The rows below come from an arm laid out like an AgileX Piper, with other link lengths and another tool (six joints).
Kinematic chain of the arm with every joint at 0, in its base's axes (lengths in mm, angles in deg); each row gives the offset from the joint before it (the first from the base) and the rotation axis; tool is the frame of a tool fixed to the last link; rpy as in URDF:
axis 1: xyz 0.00 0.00 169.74 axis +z
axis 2: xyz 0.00 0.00 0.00 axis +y
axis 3: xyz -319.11 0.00 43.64 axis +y
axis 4: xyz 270.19 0.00 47.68 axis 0.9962 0 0.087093
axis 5: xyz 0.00 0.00 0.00 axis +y
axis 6: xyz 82.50 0.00 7.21 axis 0.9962 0 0.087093
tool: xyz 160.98 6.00 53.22 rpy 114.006 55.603 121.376
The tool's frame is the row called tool.
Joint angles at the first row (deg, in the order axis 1, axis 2, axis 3, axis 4, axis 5, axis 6):
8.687, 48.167, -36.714, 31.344, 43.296, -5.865
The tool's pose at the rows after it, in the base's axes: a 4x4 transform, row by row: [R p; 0 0 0 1], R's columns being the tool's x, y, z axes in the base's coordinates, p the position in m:
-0.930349 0.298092 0.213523 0.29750; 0.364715 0.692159 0.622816 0.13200; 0.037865 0.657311 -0.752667 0.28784; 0 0 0 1
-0.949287 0.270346 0.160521 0.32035; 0.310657 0.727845 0.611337 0.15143; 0.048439 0.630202 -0.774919 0.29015; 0 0 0 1
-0.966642 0.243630 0.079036 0.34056; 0.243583 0.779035 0.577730 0.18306; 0.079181 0.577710 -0.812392 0.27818; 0 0 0 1
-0.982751 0.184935 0.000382 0.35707; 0.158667 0.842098 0.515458 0.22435; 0.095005 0.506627 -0.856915 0.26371; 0 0 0 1
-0.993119 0.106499 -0.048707 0.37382; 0.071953 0.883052 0.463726 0.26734; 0.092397 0.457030 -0.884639 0.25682; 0 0 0 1
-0.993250 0.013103 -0.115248 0.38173; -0.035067 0.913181 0.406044 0.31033; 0.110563 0.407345 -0.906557 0.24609; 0 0 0 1
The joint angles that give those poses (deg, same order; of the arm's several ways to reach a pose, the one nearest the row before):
8.943, 56.576, -42.581, 30.315, 45.126, -6.662
12.102, 63.404, -48.284, 28.646, 45.472, -6.343
17.877, 71.571, -54.262, 24.476, 45.693, -3.107
24.730, 80.134, -61.488, 18.662, 46.778, 0.787
29.865, 88.093, -69.791, 14.973, 48.597, 2.174
33.856, 95.819, -78.539, 13.285, 52.560, 0.825

